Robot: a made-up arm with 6 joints.
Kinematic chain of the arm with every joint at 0, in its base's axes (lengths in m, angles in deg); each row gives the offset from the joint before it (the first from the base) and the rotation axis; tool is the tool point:
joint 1: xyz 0 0 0.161 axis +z
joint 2: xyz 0 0.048 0 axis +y
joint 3: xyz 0 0 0.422 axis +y
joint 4: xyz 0 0 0.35 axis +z
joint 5: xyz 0 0 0 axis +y
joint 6: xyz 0 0 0.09 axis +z
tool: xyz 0 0 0
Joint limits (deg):
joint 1: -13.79..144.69
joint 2: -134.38..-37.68
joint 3: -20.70..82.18
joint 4: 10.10..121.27
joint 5: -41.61..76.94
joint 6: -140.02..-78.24
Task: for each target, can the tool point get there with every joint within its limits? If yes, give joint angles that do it. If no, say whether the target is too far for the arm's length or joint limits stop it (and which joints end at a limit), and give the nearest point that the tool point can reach.
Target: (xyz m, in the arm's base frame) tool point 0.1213 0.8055 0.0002
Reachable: no: joint limits stop it (at a limit: joint 1, joint 2, joint 3, joint 5) | nearest point -0.5298 0.2654 0.1140 | short by 0.854 m
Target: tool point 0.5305 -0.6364 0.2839
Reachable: yes | joints 130.62 -91.46 23.58 51.21 -31.22 -119.43
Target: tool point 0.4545 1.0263 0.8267
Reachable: no: too far | nearest point 0.0391 0.1298 0.7538 | short by 0.991 m
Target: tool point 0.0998 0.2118 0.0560
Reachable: no: joint limits stop it (at a limit: joint 1, joint 2, joint 3, joint 5) | nearest point -0.5096 0.2148 0.1548 | short by 0.617 m
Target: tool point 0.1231 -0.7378 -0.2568
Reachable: yes | joints 106.15 -117.14 -5.11 81.90 25.94 -112.50
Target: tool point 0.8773 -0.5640 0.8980
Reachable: no: too far | nearest point 0.5551 -0.4316 0.6579 | short by 0.423 m
